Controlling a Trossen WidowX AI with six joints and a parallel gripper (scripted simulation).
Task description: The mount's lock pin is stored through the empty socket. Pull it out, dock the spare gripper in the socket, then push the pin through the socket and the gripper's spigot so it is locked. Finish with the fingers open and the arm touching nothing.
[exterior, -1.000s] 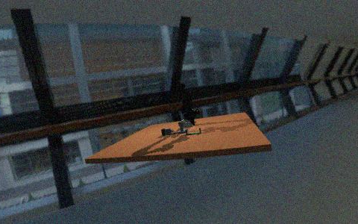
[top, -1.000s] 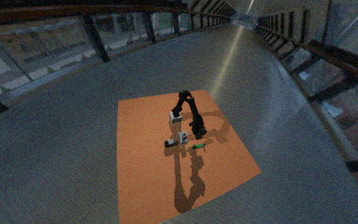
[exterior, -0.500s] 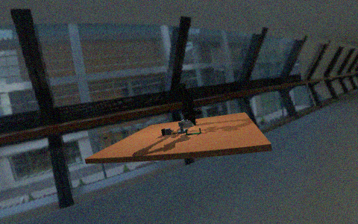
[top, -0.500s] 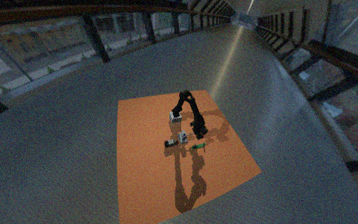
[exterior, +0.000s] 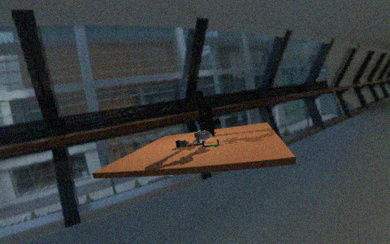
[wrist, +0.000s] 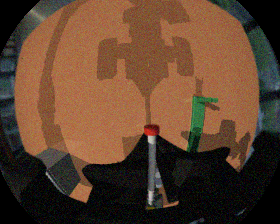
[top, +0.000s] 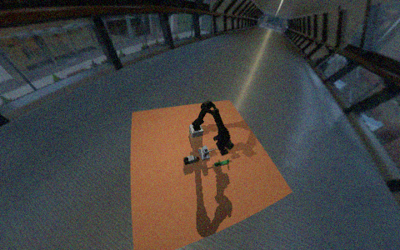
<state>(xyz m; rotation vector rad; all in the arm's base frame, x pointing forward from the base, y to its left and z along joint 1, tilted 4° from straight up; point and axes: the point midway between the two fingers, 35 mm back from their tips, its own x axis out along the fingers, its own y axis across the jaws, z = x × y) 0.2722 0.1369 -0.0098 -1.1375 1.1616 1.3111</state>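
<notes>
My gripper tip is 120 mm short of the green pin cradle, 20 mm to the left of it and 30 mm above it. The rest, counted from my gripper tip: grey mount: 10 mm behind, 140 mm to the right; then spare gripper: 20 mm ahead, 280 mm to the right, 30 mm below.
</notes>
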